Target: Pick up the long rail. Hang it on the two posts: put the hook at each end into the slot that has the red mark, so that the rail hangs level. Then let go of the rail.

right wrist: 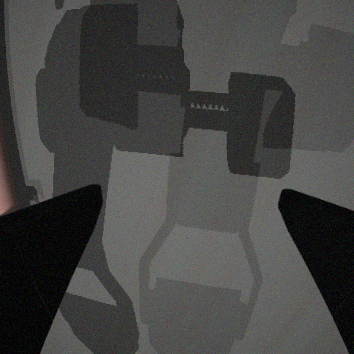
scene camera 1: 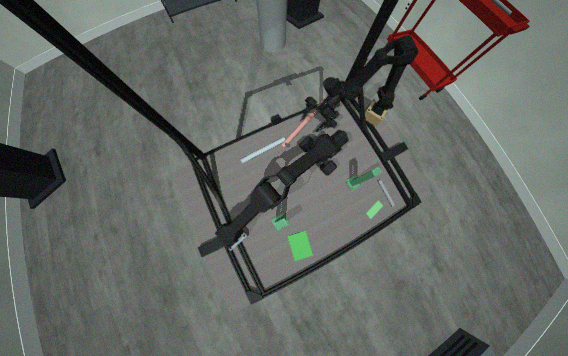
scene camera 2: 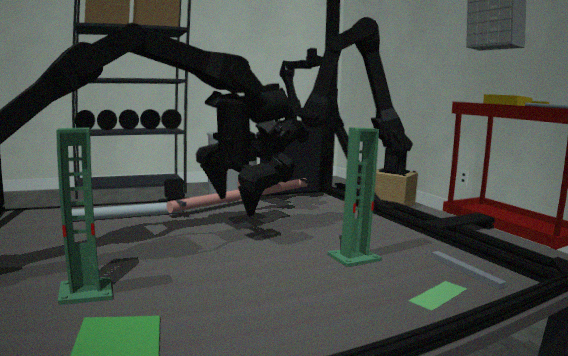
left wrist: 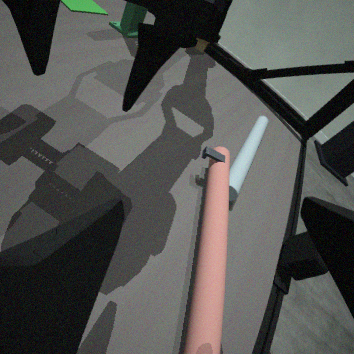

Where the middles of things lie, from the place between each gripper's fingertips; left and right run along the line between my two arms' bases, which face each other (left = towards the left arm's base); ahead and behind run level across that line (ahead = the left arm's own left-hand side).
Labels:
My left gripper is now 8 cm past the pale bar [scene camera 2: 157, 208], 23 cm to the left of it and 9 cm above it.
My right gripper is now 200 mm past the pale bar, 150 mm to the left of it and 40 mm above it.

